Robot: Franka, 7 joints.
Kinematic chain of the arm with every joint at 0, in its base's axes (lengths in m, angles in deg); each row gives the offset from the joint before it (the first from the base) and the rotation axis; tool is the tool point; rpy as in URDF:
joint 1: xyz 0 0 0.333 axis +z
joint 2: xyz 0 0 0 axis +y
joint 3: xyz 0 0 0.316 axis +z
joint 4: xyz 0.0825 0 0 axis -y
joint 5: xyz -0.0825 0 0.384 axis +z
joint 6: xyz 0 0 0 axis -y
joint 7: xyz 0.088 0 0 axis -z
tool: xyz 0 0 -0.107 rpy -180 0 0
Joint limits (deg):
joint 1: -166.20..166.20
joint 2: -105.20..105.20
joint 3: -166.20..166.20
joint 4: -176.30..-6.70
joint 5: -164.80..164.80
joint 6: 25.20..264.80
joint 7: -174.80..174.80
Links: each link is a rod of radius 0.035 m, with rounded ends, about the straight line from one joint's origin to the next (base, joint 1, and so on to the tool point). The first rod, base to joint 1, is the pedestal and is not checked.
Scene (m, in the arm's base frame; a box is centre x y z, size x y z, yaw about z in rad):
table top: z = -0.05
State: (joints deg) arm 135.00 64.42 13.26 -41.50 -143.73 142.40 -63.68
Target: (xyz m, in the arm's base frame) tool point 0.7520 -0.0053 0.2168
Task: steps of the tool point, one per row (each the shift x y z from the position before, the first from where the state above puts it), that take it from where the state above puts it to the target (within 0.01 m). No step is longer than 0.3 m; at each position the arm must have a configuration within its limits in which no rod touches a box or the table.
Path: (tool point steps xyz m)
1: 0.1997 0.1686 -0.0547
2: 0.2541 0.0976 -0.0453
3: 0.2805 0.0062 -0.0336
4: 0.2704 -0.0926 -0.0195
5: 0.2225 -0.1837 -0.0042
6: 0.1414 -0.2512 0.0111
7: 0.0393 -0.2825 0.0259

